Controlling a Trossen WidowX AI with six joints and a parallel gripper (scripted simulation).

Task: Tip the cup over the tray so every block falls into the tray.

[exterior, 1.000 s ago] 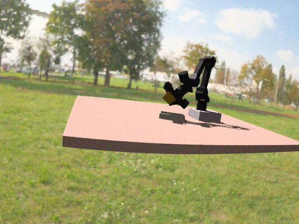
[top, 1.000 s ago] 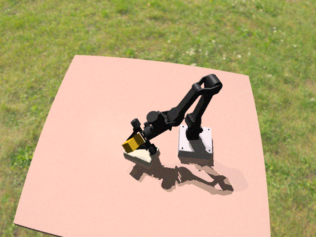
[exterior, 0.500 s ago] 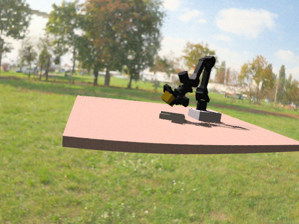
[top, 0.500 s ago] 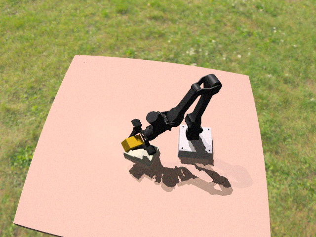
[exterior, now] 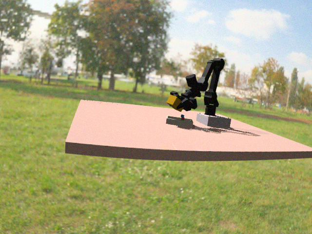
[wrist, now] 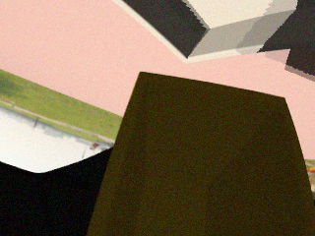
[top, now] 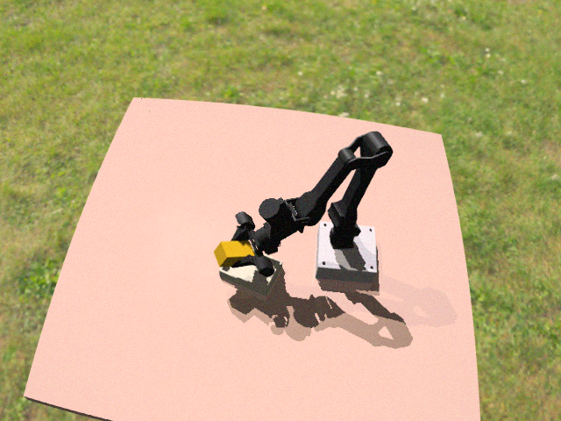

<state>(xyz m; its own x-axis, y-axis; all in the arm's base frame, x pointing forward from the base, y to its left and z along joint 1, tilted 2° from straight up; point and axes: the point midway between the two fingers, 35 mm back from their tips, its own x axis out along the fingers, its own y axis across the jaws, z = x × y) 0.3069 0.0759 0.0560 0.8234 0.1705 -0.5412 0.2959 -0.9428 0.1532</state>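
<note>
Now: the blue block 9 cm behind my gripper tip, 5 cm below it and 3 cm to the right of it. Also, from my gripper tip: yellow square cup: 3 cm above; then green block: 10 cm behind, 8 cm below, 4 cm to the right; then red block: 10 cm behind, 7 cm below, 3 cm to the right.
</note>
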